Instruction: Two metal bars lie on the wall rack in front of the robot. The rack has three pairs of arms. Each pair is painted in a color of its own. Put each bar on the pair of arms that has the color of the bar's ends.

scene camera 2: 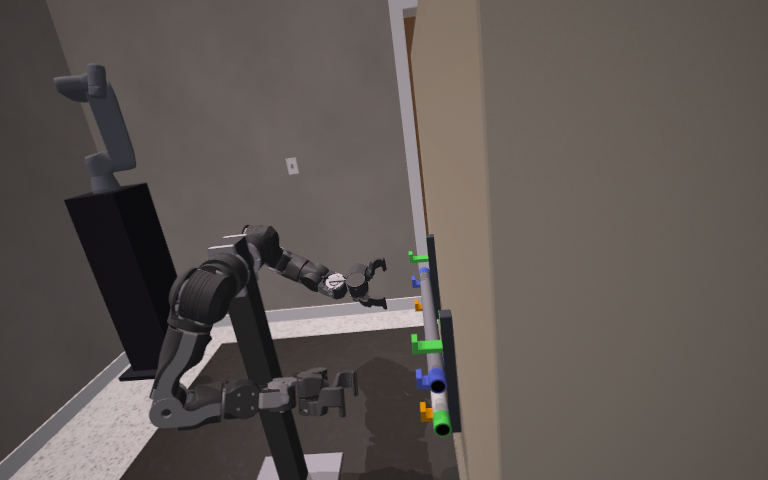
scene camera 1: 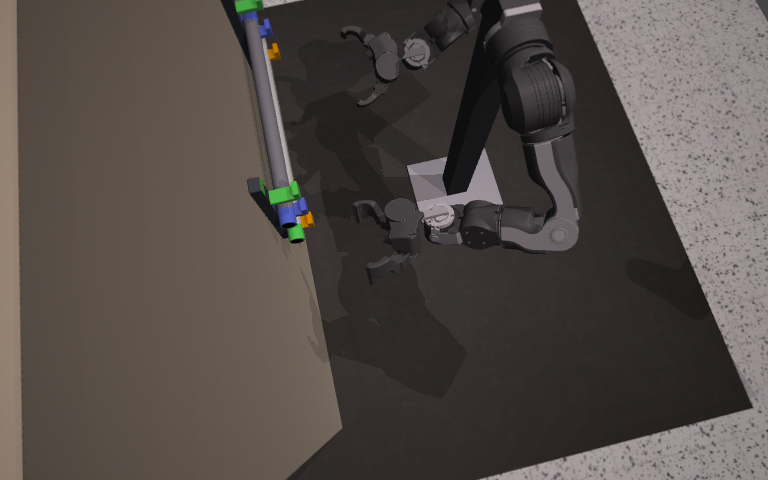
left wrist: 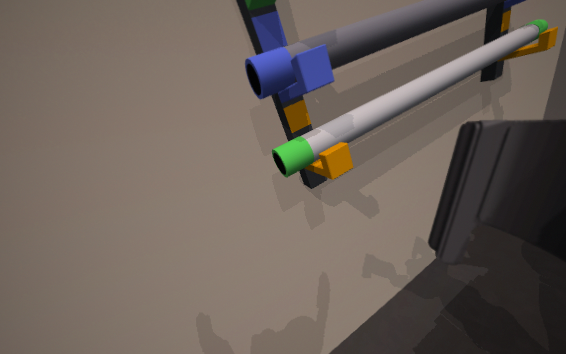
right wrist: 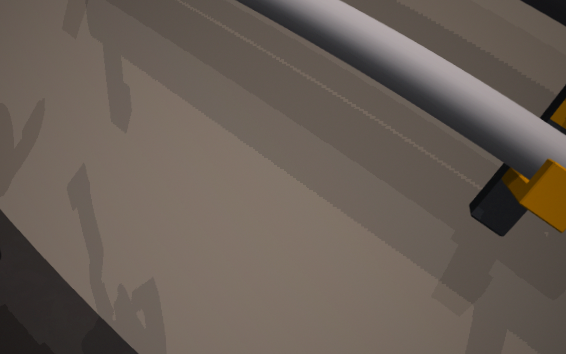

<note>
In view: my left gripper [scene camera 2: 385, 282], my right gripper [scene camera 1: 348, 69], a green-ended bar [scene camera 2: 441, 419], a blue-ended bar [scene camera 1: 276, 160], a beige wall [scene camera 2: 588, 179] and a pale base plate [scene camera 1: 426, 178].
The green-ended bar also shows in the left wrist view [left wrist: 291, 157] and in the right wrist view [right wrist: 506, 130]. The blue-ended bar is seen too in scene camera 2 [scene camera 2: 431, 331]. The beige wall also shows in scene camera 1 [scene camera 1: 160, 318], in the left wrist view [left wrist: 148, 205] and in the right wrist view [right wrist: 190, 176].
</note>
